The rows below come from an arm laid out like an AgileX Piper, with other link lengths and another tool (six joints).
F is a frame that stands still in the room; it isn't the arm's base.
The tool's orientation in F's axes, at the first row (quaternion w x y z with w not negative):
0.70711, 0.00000, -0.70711, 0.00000
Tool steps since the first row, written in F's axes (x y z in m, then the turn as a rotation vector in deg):
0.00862, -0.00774, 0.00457, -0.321, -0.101, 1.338
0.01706, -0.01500, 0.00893, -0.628, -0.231, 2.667
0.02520, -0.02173, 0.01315, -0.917, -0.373, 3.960
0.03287, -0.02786, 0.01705, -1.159, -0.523, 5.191
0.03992, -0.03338, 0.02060, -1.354, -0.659, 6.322
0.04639, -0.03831, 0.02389, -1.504, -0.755, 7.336
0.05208, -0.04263, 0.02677, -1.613, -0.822, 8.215
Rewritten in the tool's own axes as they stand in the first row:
0.00457, -0.00774, -0.00862, 1.338, -0.101, 0.321
0.00893, -0.01500, -0.01706, 2.667, -0.231, 0.628
0.01315, -0.02173, -0.02520, 3.960, -0.373, 0.917
0.01705, -0.02786, -0.03287, 5.191, -0.523, 1.159
0.02060, -0.03338, -0.03992, 6.322, -0.659, 1.354
0.02389, -0.03831, -0.04639, 7.336, -0.755, 1.504
0.02677, -0.04263, -0.05208, 8.215, -0.822, 1.613

